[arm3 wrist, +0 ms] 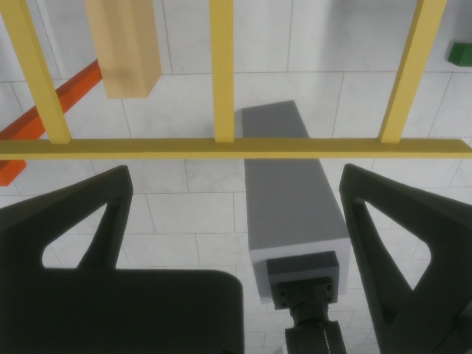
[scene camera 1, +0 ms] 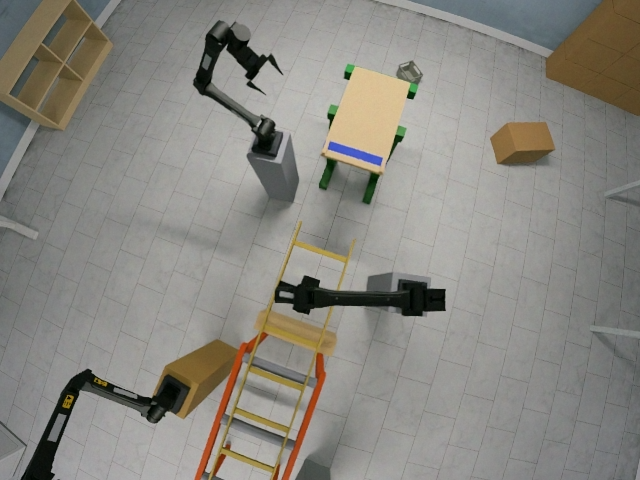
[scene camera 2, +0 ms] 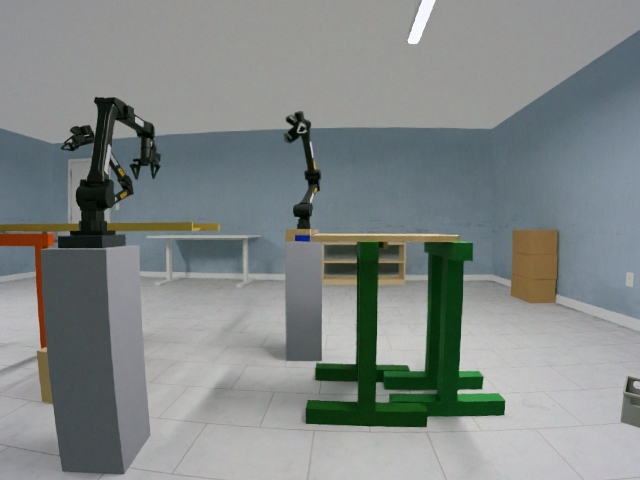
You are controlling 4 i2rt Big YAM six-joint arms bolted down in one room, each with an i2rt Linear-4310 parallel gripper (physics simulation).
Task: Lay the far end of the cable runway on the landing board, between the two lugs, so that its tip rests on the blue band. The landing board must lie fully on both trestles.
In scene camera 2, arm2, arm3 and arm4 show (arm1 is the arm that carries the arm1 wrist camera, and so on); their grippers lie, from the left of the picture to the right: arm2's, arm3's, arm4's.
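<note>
The yellow cable runway (arm3 wrist: 300, 148) (scene camera 1: 320, 251) (scene camera 2: 155, 226) lies over the orange stand (scene camera 1: 308, 413) (scene camera 2: 25, 239); a gap parts its far end from the landing board (scene camera 1: 369, 113) (scene camera 2: 387, 237). The board lies across both green trestles (scene camera 1: 369, 188) (scene camera 2: 367, 330), its blue band (scene camera 1: 355, 153) (scene camera 2: 302, 238) at the end facing the runway. The lugs are small at that end. Arm3's gripper (arm3 wrist: 237, 172) (scene camera 2: 145, 174) is open above the runway, near a rung. Arm2's gripper (scene camera 2: 73, 139) and arm4's gripper (scene camera 2: 293, 129) are open and raised. Arm1 cannot be placed.
In scene camera 1, one arm stands left of the board, one right of the runway, one lower left. A tan block (scene camera 1: 299, 328) lies under the runway. Grey pedestals (scene camera 1: 281, 173) (scene camera 2: 82, 351), a cardboard box (scene camera 1: 522, 142) and a grey crate (scene camera 1: 409, 72) stand on the floor.
</note>
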